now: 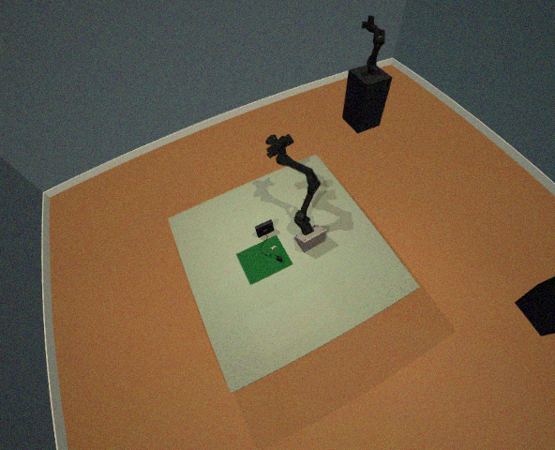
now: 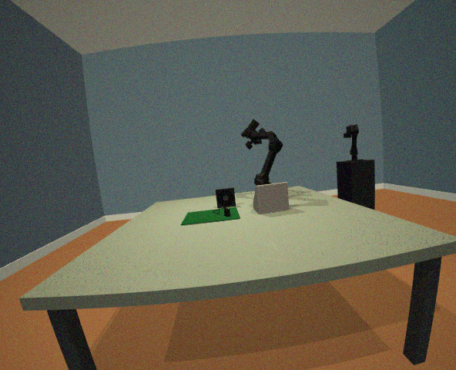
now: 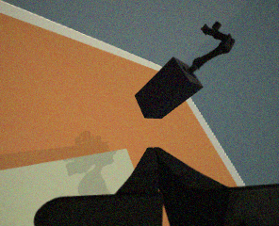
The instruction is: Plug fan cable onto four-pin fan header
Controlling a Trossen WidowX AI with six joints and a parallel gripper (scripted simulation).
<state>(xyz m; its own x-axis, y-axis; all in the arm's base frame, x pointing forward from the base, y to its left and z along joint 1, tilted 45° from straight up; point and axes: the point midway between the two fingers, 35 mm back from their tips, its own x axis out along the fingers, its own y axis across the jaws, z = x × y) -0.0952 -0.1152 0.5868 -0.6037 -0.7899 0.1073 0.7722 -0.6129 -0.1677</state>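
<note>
Right now the dark fan plug is 34 cm ahead of my gripper tip, 58 cm to the left of it and 38 cm below it. Also, from my gripper tip: white header: 33 cm ahead, 48 cm to the left, 41 cm below; then green board: 43 cm ahead, 52 cm to the left, 42 cm below; then black fan: 34 cm ahead, 35 cm to the left, 35 cm below.
</note>
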